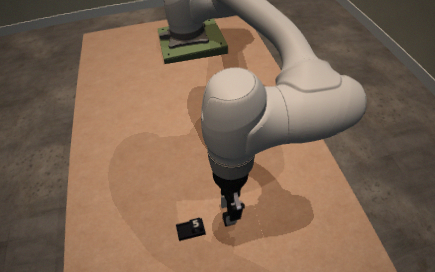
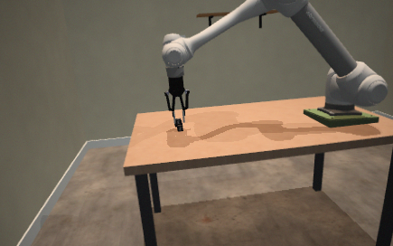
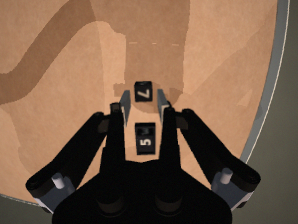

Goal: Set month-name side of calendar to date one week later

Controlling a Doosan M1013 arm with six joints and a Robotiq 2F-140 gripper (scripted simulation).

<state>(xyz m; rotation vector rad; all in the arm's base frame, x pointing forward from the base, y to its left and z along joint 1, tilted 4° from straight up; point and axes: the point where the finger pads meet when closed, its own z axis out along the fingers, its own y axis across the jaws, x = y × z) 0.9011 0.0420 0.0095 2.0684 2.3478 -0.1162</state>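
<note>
My gripper is now 6 cm above the black cube.
</note>
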